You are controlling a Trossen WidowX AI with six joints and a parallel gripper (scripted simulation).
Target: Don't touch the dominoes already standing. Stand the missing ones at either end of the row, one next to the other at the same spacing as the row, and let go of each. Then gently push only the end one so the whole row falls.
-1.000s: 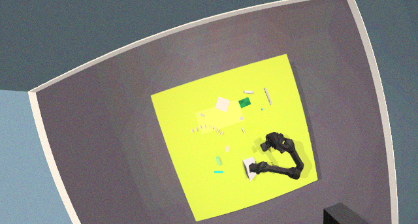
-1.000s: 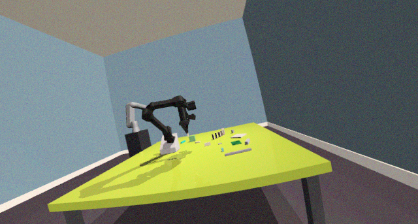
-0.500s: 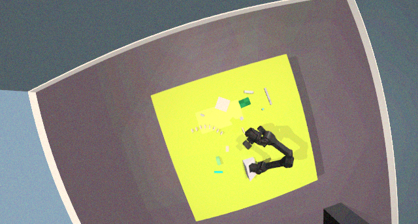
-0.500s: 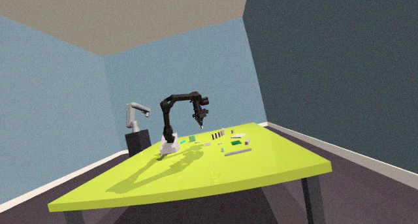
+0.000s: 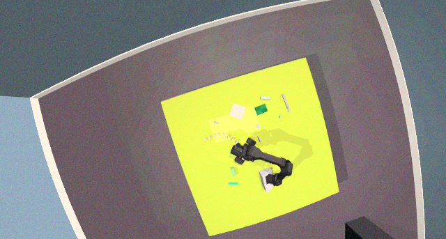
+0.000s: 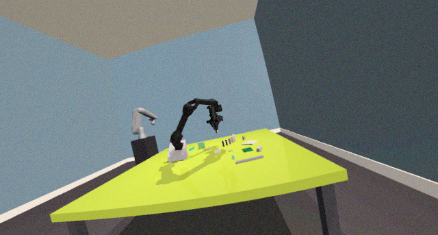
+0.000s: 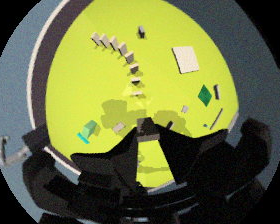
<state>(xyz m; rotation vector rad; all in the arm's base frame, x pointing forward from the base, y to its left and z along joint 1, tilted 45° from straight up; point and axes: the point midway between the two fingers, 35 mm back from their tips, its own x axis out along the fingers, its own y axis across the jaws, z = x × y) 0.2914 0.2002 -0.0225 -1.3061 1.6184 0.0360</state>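
The green block is 21 cm behind my gripper tip, 11 cm to the left of it and 13 cm below it. Also, from my gripper tip: green tile 25 cm ahead, 21 cm to the right, 16 cm below; white square tile 27 cm ahead, 2 cm to the right, 16 cm below; cyan bar 33 cm behind, 12 cm to the left, 15 cm below.
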